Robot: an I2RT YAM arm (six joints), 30 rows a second.
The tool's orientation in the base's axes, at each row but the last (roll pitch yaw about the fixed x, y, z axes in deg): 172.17 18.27 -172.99; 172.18 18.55 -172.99; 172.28 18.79 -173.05; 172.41 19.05 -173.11; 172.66 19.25 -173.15; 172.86 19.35 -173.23; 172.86 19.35 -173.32
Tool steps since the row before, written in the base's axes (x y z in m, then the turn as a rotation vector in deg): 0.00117 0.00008 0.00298 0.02 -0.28 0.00; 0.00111 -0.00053 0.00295 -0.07 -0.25 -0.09; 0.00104 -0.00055 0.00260 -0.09 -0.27 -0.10; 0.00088 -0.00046 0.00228 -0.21 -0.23 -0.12; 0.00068 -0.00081 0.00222 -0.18 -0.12 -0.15; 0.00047 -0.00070 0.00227 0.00 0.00 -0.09; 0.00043 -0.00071 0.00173 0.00 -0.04 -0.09
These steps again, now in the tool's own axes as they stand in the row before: -0.00205 0.00027 -0.00245 0.01 -0.28 -0.04; -0.00192 -0.00032 -0.00253 0.12 -0.24 0.02; -0.00175 -0.00038 -0.00222 0.15 -0.26 0.02; -0.00152 -0.00031 -0.00195 0.26 -0.21 0.01; -0.00128 -0.00063 -0.00200 0.23 -0.11 0.06; -0.00111 -0.00049 -0.00209 0.03 -0.01 0.08; -0.00090 -0.00056 -0.00160 0.03 -0.05 0.08
